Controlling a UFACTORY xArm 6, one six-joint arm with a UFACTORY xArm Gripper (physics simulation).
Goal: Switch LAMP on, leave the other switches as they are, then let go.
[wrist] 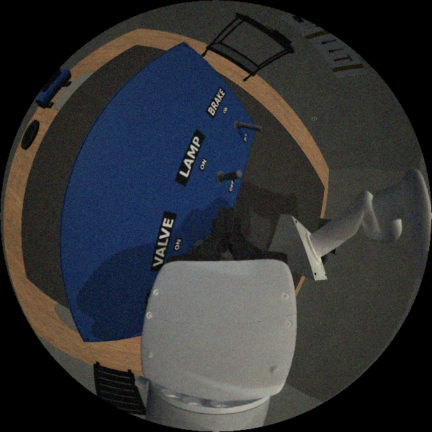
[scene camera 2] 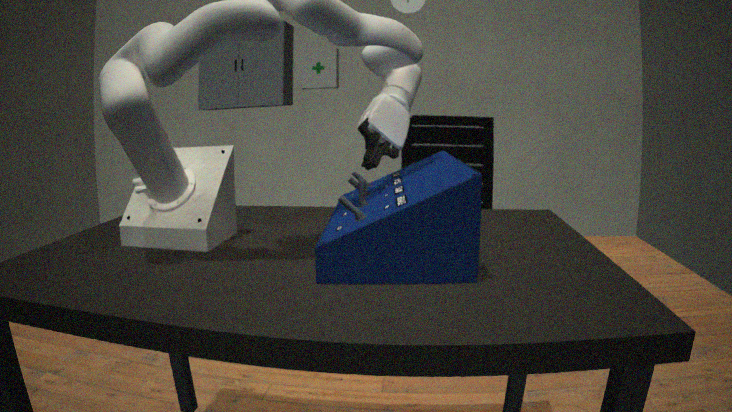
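Seen in the pictures: gripper, fingertip midpoint: (scene camera 2: 368,166); arm's base, origin of the base link: (scene camera 2: 171,189).
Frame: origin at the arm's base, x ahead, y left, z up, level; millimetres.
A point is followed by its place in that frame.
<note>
The blue sloped switch panel (scene camera 2: 409,245) {x 500, y -265, z -51 mm} (wrist: 125,150) stands on the table. The LAMP lever (scene camera 2: 364,190) {x 428, y -77, z 5 mm} (wrist: 230,176) sits below its LAMP label (wrist: 190,158); it stands more upright than the BRAKE lever and does not lie over at ON. The BRAKE lever (scene camera 2: 351,207) {x 409, y -199, z -4 mm} (wrist: 248,127), nearest the scene camera, leans to its OFF side. The VALVE label (wrist: 163,241) shows in the wrist view; the lever there is mostly hidden by the gripper. My gripper (scene camera 2: 368,166) {x 435, y -9, z 43 mm} (wrist: 227,216) is shut and empty, above the levers and apart from the LAMP lever, on its VALVE side in the wrist view.
The arm's white base block (scene camera 2: 176,232) {x 40, y -80, z -77 mm} (wrist: 295,245) stands left of the panel on the dark table (scene camera 2: 256,301) {x 276, y -347, z -115 mm}. A black drawer cabinet (scene camera 2: 461,134) is behind the panel. A grey cabinet (scene camera 2: 220,81) hangs on the wall behind the arm.
</note>
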